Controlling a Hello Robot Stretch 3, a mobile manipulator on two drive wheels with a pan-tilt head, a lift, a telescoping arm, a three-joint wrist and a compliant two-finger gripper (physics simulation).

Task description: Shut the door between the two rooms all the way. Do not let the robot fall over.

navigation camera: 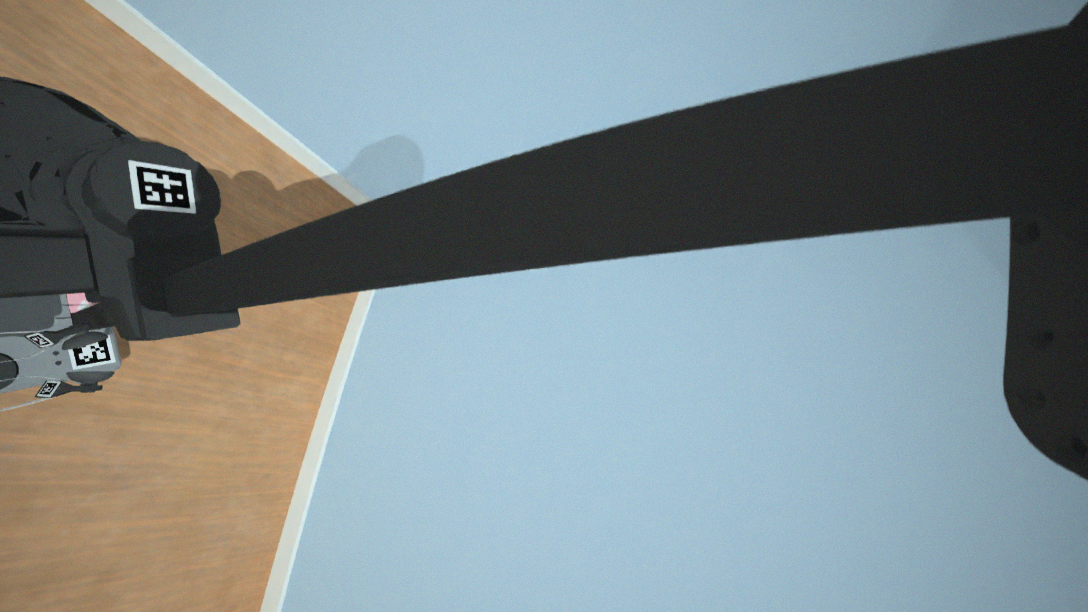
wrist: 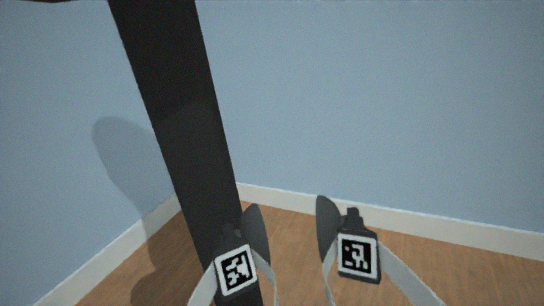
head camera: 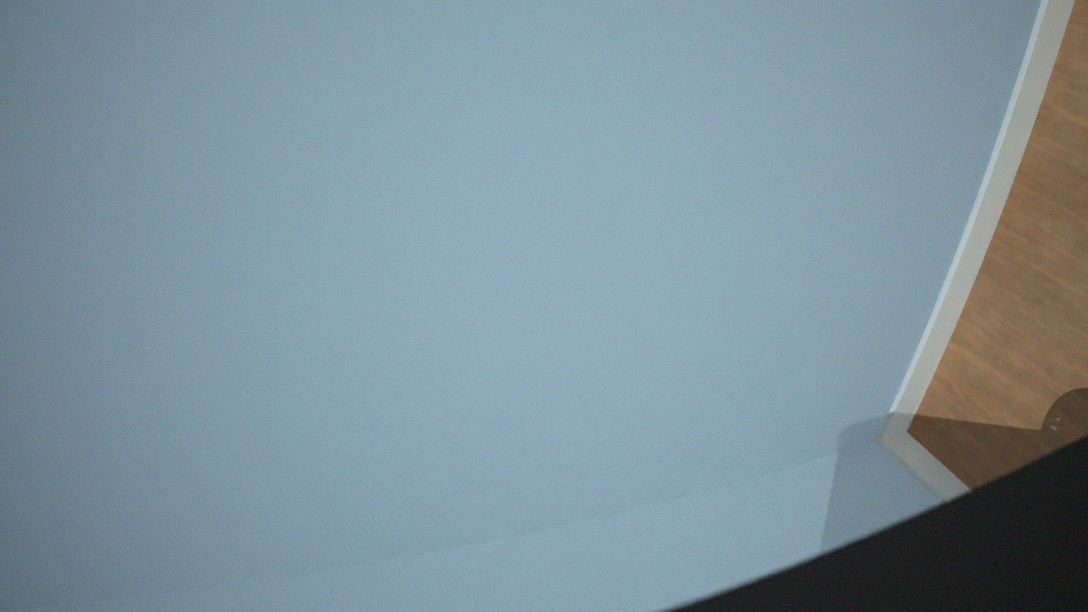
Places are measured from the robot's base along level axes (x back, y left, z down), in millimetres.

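Where they show: gripper, fingertip midpoint: (navigation camera: 108, 354).
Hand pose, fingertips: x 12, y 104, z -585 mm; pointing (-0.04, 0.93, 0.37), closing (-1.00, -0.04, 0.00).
After its pixels a point has its place.
The door between the two rooms does not show in the head, navigation or wrist view. My gripper (wrist: 289, 220) @(z -585, x 12, y 104 mm) is open in the wrist view, with a gap between its two dark fingertips and floor showing through it. The left finger is in front of my black mast (wrist: 175, 125) (navigation camera: 608, 175) @(z -1233, x 72, y 116 mm). In the navigation view, grey arm and wrist parts with square markers show at the left edge.
Blue walls (head camera: 532, 266) @(z -958, x -33, y 849 mm) (navigation camera: 646, 418) @(z -1170, x -293, y 696 mm) (wrist: 375, 100) meet in a corner close to the robot. A pale baseboard (head camera: 981, 220) @(z -65, x -70, y 811 mm) (navigation camera: 315, 449) @(z -54, x -473, y 575 mm) (wrist: 425, 220) runs along their foot. The floor (head camera: 1027, 266) @(z 0, x 21, y 755 mm) (navigation camera: 174, 471) @(z -1, x -364, y 232 mm) (wrist: 475, 270) is wood. A shadow falls on the wall left of the mast in the wrist view.
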